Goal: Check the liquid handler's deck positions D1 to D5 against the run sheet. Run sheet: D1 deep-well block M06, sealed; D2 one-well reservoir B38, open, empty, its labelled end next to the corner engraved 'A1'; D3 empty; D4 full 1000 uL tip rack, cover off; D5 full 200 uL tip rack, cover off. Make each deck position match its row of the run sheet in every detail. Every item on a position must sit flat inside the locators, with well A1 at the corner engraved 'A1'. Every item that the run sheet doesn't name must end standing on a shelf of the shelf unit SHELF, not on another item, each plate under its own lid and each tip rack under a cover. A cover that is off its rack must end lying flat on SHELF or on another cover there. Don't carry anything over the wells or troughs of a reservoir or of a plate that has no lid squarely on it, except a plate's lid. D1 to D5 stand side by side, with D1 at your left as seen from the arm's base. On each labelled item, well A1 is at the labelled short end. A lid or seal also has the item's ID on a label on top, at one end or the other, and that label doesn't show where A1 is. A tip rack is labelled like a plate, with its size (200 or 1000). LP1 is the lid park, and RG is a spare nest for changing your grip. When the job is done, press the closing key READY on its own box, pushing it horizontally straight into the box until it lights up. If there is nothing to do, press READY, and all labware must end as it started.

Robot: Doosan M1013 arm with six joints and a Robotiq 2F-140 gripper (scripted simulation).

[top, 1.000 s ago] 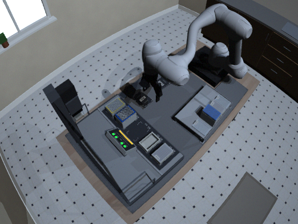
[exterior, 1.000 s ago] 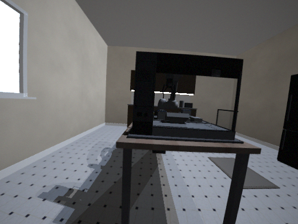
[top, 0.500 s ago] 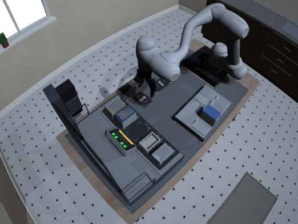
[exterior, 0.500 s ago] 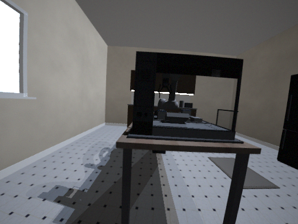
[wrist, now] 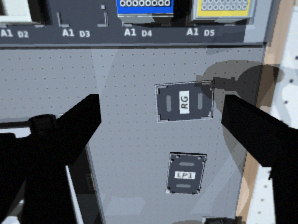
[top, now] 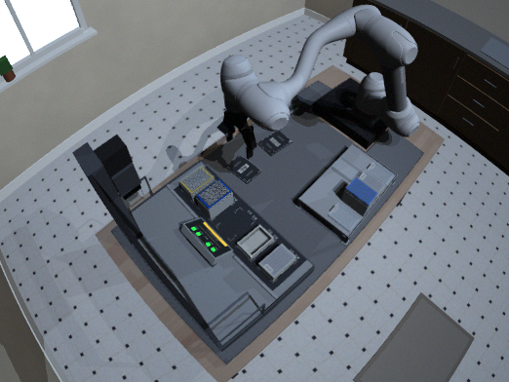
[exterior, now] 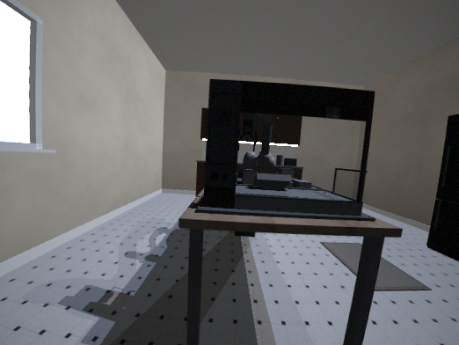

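Now: the clear tip rack cover 160 mm ahead of my hand, 110 mm to the right of it and 190 mm below it. Also, from my hand: blue-framed tip rack (150 mm ahead, 10 mm to the left, 180 mm below); yellow-framed tip rack (150 mm ahead, 110 mm to the right, 210 mm below); white one-well reservoir (170 mm ahead, 260 mm to the left, 240 mm below).
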